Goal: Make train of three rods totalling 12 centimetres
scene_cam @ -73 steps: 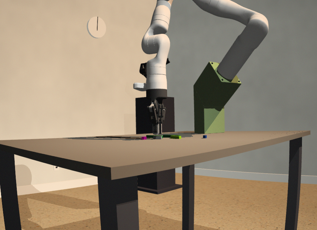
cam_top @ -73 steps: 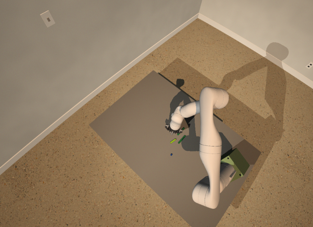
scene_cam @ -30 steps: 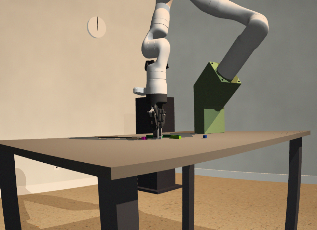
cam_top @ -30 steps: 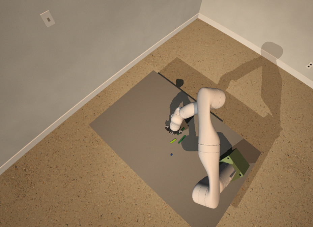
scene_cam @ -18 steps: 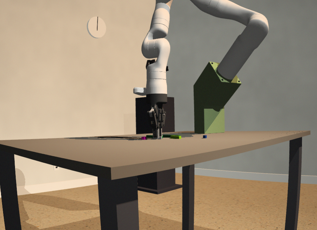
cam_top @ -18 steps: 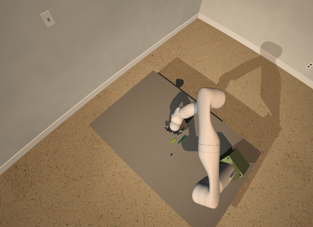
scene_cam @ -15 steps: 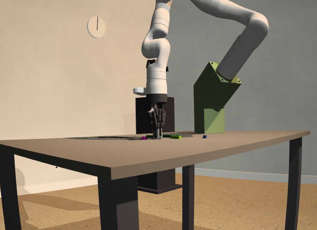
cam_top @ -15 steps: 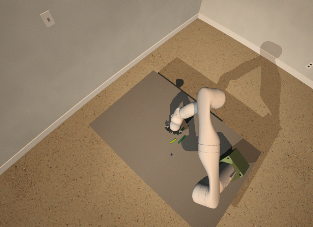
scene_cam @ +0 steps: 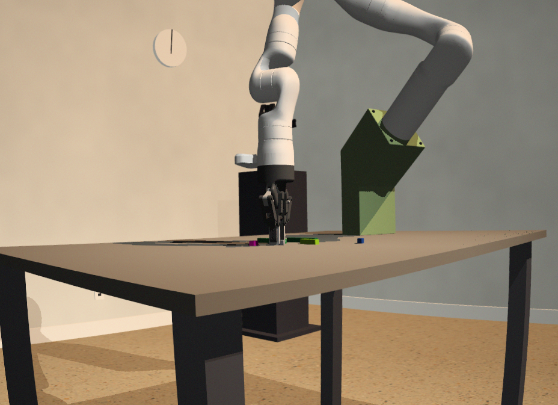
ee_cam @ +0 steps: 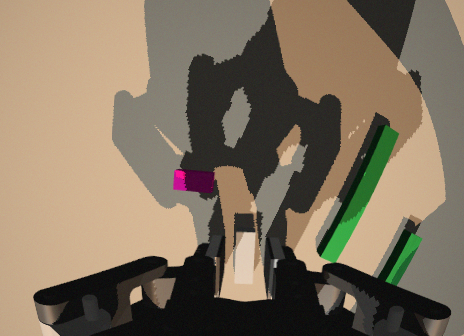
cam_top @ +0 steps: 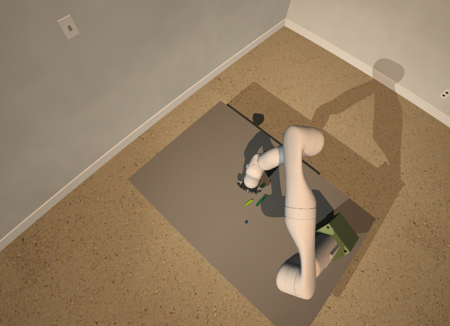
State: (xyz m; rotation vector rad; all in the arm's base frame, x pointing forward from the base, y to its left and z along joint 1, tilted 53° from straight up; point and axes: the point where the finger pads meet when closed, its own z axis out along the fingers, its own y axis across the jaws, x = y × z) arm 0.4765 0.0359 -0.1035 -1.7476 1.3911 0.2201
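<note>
The grey rod lies 10 mm below my hand. From my hand the other things lie so: magenta rod (40 mm ahead, 30 mm to the right, 10 mm below); then lime rod (50 mm to the left, 50 mm behind, 10 mm below); then green rod (60 mm to the right, 40 mm behind, 10 mm below).
</note>
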